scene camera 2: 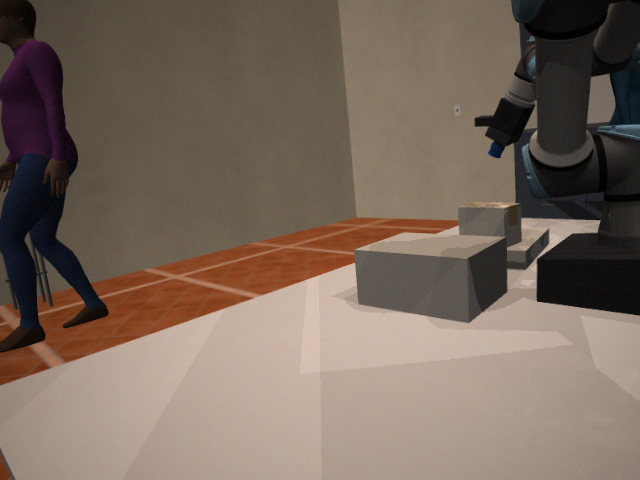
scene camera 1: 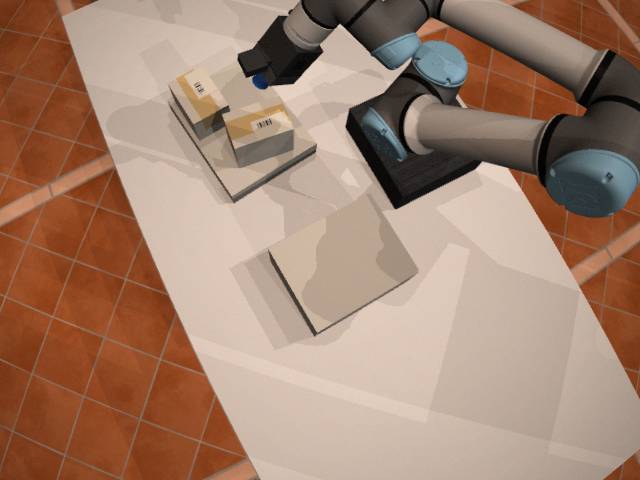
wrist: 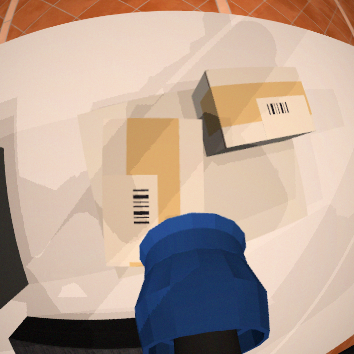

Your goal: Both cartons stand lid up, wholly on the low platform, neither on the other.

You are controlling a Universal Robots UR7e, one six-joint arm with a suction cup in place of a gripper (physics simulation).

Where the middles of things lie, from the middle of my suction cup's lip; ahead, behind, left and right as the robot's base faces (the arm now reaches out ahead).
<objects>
The low platform (scene camera 1: 216, 150) is 27 cm below my suction cup, 7 cm to the right of it and 5 cm ahead of it.
</objects>
